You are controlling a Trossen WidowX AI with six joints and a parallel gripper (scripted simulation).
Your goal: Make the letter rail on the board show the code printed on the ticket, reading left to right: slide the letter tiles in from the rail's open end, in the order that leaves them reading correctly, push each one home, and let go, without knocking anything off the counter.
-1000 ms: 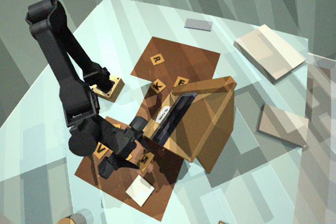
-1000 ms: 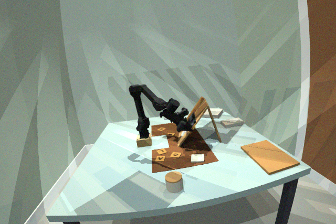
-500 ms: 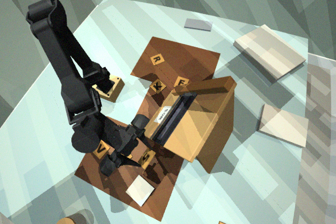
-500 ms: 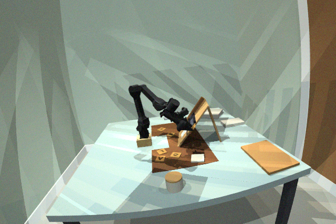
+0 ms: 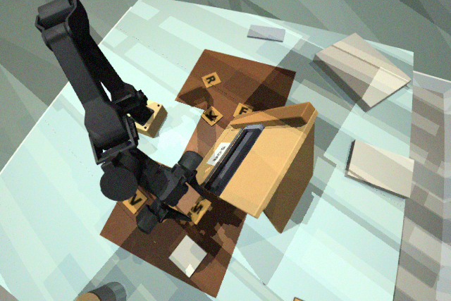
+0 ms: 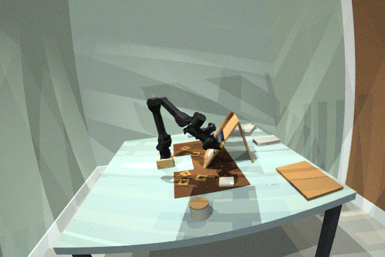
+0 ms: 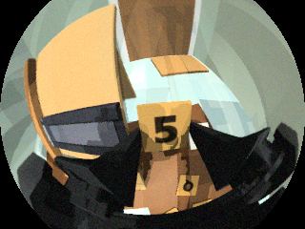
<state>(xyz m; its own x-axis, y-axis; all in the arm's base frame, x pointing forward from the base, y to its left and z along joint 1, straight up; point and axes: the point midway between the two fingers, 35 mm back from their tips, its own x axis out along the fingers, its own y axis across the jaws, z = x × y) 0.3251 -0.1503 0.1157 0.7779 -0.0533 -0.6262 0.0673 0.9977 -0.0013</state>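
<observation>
My gripper tip is now 50 mm past the white ticket, 160 mm to the right of it and 90 mm above it. Round my gripper tip: q tile: 120 mm behind, 50 mm to the right, 150 mm below; l tile: 220 mm behind, 150 mm below; s tile: right at my gripper tip.
</observation>
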